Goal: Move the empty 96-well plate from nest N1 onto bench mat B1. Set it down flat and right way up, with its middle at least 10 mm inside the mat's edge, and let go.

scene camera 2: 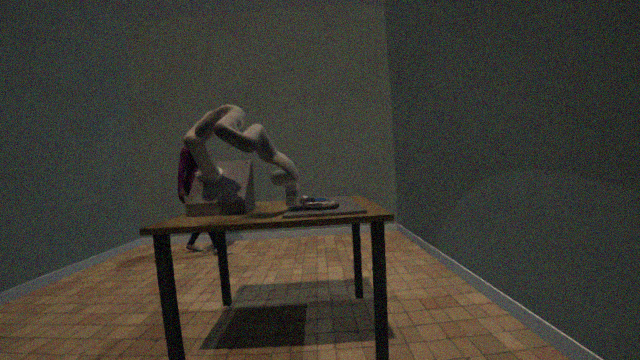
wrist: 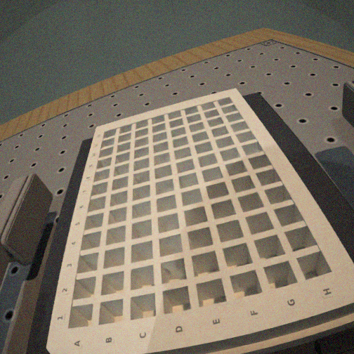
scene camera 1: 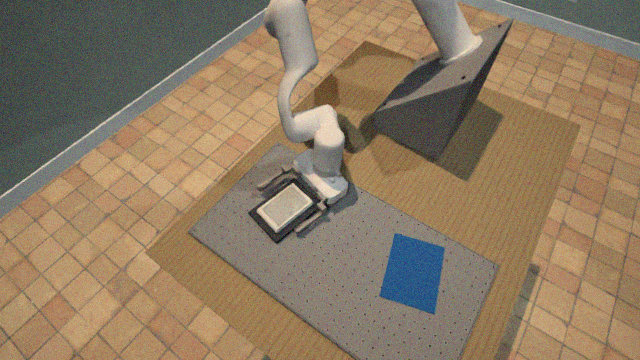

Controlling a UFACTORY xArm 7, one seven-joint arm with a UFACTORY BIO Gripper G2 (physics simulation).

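Frame: origin at the arm's base, x ahead, y left, z up, level; millimetres.
Seen in the pictures: hand, tool point: (scene camera 2: 321, 203) (scene camera 1: 283, 205); arm's base, link origin: (scene camera 2: 212, 175) (scene camera 1: 460, 52).
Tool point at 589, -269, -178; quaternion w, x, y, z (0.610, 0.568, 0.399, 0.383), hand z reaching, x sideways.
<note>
Offsets run from my tool point to a thing's top centre, as dx, dy, dz. "pt": to the spot under its first point. Level surfaces: height alone.
The pale 96-well plate {-1, +6, +3} (scene camera 1: 286, 206) (wrist: 175, 200) lies flat, wells up, in the dark nest N1 {pt +78, +28, -11} (scene camera 1: 277, 235) (wrist: 291, 155). Its wells look empty. My gripper (scene camera 1: 279, 209) (wrist: 189, 160) is wide open and low, with one finger beside each long side of the plate. Gaps show between the fingers and the plate; nothing is held. In the wrist view, one finger is at the left and part of the other shows at the right edge. The blue bench mat B1 {dz -21} (scene camera 1: 413, 273) lies apart from the nest. In scene camera 2 these things are small and blurred.
The grey perforated board {dz -23} (scene camera 1: 345, 260) (wrist: 200, 75) carries the nest and mat on the wooden table (scene camera 1: 525, 150) (scene camera 2: 270, 223). The grey wedge-shaped robot base (scene camera 1: 425, 115) stands behind the board. A person in purple (scene camera 2: 186, 172) is partly hidden behind the arm and table.
</note>
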